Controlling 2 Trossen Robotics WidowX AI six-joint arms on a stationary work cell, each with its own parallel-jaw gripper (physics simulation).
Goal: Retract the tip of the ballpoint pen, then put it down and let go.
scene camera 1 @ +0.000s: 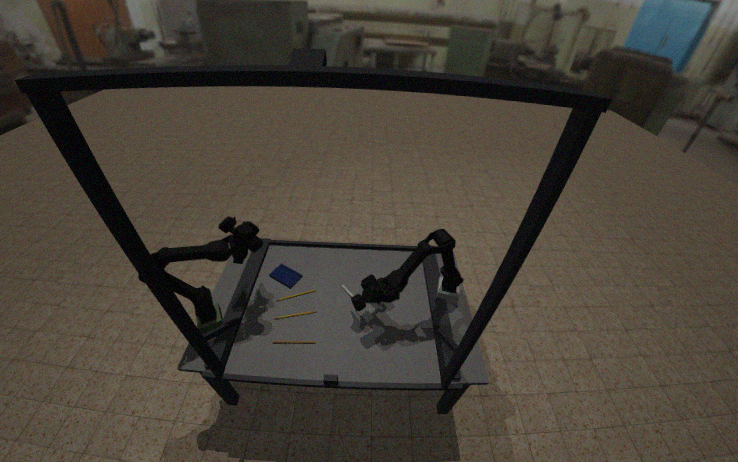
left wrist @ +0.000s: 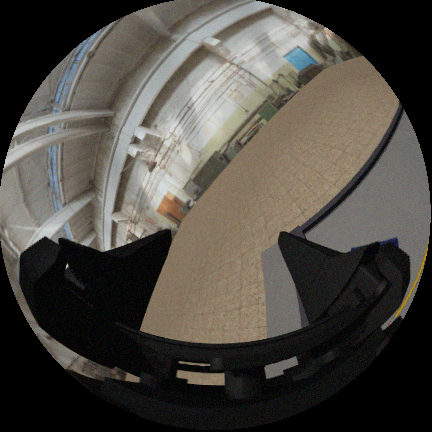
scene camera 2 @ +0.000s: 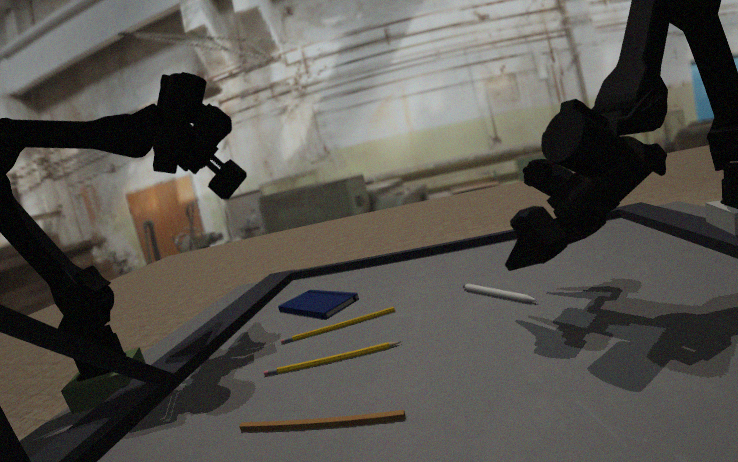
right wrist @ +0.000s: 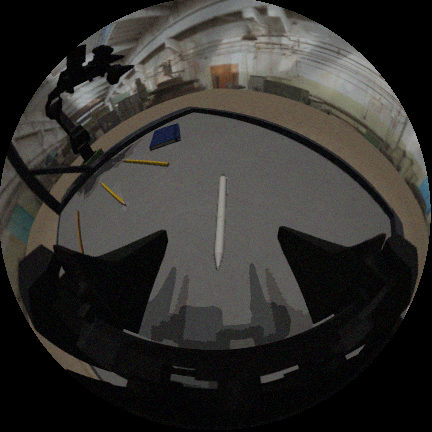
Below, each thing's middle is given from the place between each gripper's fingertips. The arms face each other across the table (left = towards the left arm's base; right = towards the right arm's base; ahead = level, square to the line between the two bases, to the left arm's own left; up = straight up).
Now: right hand 40 mm short of the white ballpoint pen (right wrist: 223,181), 30 mm to the right of it and 60 mm above it. Also, from my right hand: blue notebook (scene camera 2: 321,304): 200 mm ahead, 340 mm to the left, 60 mm below; green mount (scene camera 2: 87,394): 20 mm behind, 660 mm to the left, 40 mm below.
Now: left hand 4 cm past the blue notebook, 14 cm to the left of it and 32 cm above it. The rest, counted from my left hand: white ballpoint pen: 19 cm behind, 44 cm to the right, 32 cm below; then green mount: 26 cm behind, 18 cm to the left, 30 cm below.
